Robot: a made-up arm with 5 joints.
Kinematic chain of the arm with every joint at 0, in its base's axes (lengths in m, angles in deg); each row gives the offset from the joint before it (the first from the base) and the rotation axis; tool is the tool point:
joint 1: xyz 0 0 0.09 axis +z
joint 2: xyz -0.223 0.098 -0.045 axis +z
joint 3: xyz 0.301 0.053 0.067 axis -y
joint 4: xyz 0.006 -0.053 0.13 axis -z
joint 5: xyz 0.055 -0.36 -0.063 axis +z
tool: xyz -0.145 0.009 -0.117
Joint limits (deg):
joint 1: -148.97..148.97
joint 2: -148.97..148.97
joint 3: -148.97..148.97
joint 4: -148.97..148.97
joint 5: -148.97..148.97
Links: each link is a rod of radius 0.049 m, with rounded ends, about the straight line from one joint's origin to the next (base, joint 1, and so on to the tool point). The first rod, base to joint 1, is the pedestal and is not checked.
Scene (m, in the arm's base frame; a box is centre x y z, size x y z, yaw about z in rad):
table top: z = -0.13
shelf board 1: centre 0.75 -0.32 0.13 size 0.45 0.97 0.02 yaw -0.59
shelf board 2: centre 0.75 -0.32 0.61 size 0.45 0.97 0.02 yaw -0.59
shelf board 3: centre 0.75 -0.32 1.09 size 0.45 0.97 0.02 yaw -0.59
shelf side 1: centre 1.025 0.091 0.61 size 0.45 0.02 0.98 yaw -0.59
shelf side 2: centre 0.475 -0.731 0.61 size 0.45 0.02 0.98 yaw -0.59
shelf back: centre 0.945 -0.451 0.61 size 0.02 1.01 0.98 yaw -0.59
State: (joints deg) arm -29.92 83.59 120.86 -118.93 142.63
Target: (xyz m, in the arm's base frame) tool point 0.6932 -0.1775 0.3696
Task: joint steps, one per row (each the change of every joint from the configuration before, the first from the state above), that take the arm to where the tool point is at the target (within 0.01 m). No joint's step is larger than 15 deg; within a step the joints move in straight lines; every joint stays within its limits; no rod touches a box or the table.
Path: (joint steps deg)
1: -14.64 -6.65 -8.66 -0.96 -0.60
2: -14.65 -6.66 -8.66 -0.97 -0.61
3: -14.64 -6.65 -8.66 -0.96 -0.60
4: -14.65 -6.66 -8.66 -0.97 -0.60
5: -14.64 -6.65 -8.66 -0.96 -0.61
6: -14.65 -6.66 -8.66 -0.96 -0.60

